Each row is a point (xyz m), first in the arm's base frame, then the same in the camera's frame.
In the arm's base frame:
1: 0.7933 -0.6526 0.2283
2: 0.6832 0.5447 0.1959
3: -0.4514 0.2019 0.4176
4: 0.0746 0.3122 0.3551
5: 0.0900 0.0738 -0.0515
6: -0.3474 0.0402 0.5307
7: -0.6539 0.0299 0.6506
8: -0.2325 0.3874 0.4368
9: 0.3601 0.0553 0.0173
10: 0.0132 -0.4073 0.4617
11: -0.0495 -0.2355 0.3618
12: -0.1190 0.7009 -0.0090
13: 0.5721 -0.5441 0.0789
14: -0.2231 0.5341 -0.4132
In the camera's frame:
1: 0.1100 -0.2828 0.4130
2: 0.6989 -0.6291 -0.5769
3: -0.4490 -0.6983 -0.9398
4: 0.0505 -0.6177 -0.7479
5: -0.0175 -0.9310 -0.4020
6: -0.4702 -0.5237 -0.8027
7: -0.7418 -0.5066 -0.9880
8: -0.1685 -0.6561 -0.9871
9: 0.1833 -0.7790 -0.2810
10: -0.4190 -0.3692 -0.2472
11: -0.3601 -0.5212 -0.3771
12: 0.1597 -1.1049 -1.0161
13: 0.0105 -0.5149 0.2743
14: 0.0343 -1.4700 -0.7859

